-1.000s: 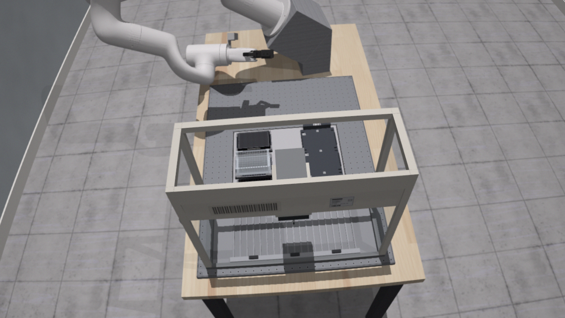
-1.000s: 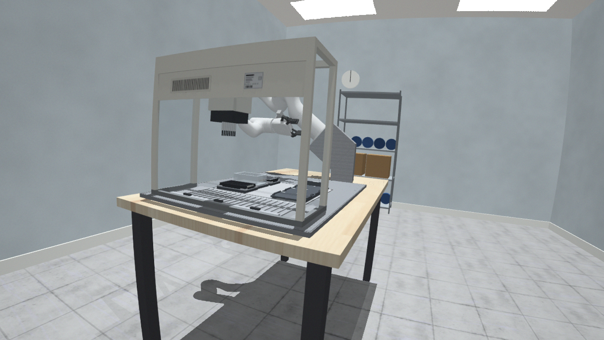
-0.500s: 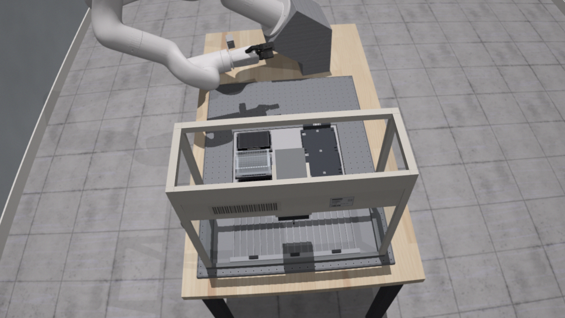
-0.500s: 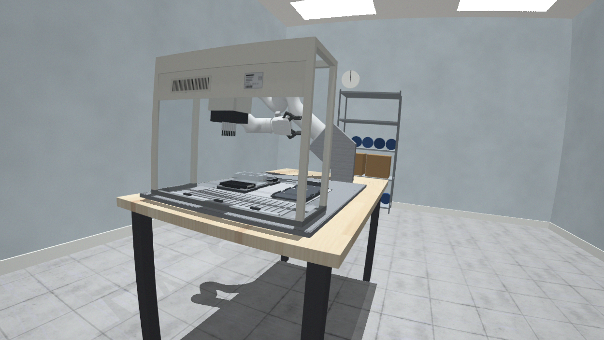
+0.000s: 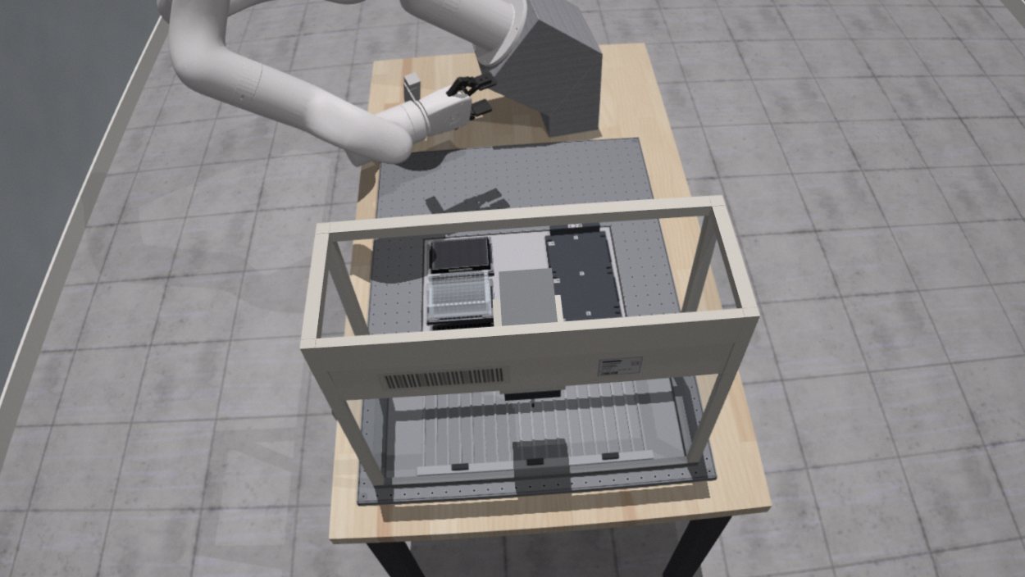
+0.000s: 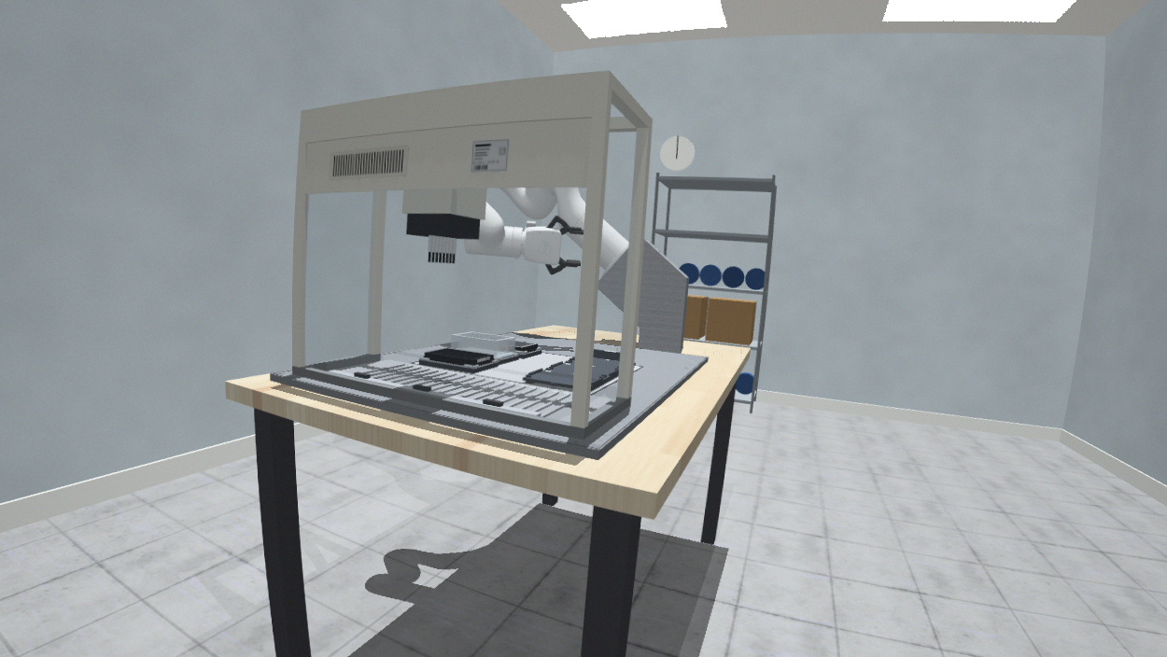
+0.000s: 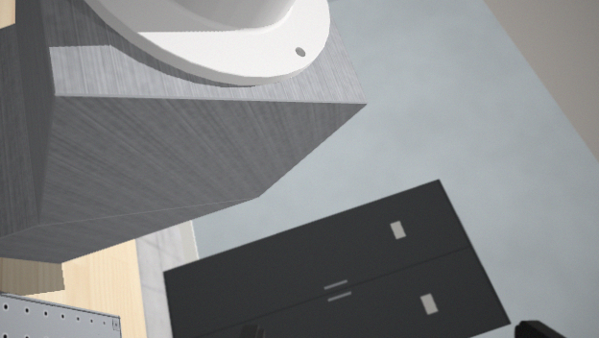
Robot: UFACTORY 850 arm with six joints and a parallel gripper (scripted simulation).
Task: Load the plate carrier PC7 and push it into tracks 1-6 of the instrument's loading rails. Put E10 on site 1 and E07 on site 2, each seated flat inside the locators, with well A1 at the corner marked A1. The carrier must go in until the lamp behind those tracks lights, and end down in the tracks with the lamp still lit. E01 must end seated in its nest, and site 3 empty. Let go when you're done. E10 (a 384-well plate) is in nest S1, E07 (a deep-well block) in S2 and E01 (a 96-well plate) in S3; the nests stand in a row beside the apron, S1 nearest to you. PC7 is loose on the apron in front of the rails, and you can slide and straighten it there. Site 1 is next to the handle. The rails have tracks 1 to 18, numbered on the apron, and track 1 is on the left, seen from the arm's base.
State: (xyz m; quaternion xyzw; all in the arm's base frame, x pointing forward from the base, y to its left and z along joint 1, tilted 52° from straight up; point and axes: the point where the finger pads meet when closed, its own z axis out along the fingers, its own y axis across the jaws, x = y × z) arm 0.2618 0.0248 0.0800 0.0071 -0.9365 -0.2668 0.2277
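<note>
The clear deep-well block E07 is 330 mm ahead of my hand, 250 mm below it and 90 mm to the right of it. From my hand the other things lie so: dark plate carrier PC7 (330 mm ahead, 270 mm below, 170 mm to the left); then nest S1 (280 mm below, 210 mm ahead, 90 mm to the right); then nest S2 (330 mm ahead, 280 mm below, 90 mm to the right).
</note>
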